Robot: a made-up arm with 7 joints.
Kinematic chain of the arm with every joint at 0, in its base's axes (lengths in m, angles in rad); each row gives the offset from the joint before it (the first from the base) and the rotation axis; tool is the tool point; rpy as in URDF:
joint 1: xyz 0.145 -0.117 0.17 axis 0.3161 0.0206 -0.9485
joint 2: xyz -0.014 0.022 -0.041 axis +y
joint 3: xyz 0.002 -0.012 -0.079 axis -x
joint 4: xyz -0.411 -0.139 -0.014 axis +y
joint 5: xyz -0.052 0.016 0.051 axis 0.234 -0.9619 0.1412
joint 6: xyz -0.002 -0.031 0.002 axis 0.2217 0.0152 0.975
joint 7: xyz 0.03 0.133 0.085 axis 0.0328 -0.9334 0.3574
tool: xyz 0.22 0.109 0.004 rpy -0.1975 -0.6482 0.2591
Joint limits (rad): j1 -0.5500..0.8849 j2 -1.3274..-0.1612 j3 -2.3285..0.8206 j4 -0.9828..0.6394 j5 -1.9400..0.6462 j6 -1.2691..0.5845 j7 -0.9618..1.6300
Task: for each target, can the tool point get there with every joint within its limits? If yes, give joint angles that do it. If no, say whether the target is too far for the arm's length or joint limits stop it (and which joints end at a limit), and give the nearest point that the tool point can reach.
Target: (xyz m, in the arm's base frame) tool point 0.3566 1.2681 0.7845
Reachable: no: too far | nearest point -0.0198 0.5144 0.3324 | short by 0.956 m
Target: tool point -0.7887 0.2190 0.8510
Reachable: no: too far | nearest point -0.4683 0.1492 0.3741 | short by 0.579 m
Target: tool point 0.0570 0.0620 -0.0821
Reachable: yes | joints -0.0693 -0.5588 -1.7392 -0.1144 -1.0205 -0.5208 0.2167
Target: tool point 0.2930 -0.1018 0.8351
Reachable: no: joint limits stop it (at a limit: joint 1, joint 2, joint 3, joint 5, joint 6) | nearest point 0.0664 0.0585 0.4263 | short by 0.494 m
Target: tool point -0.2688 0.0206 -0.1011
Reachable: yes | joints 0.0289 -0.9313 -0.1637 -0.3435 0.0232 0.2955 0.4228
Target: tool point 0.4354 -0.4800 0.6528
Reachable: no: joint limits stop it (at a limit: joint 1, joint 2, joint 5, joint 6) | nearest point 0.1150 -0.4046 0.3192 | short by 0.469 m
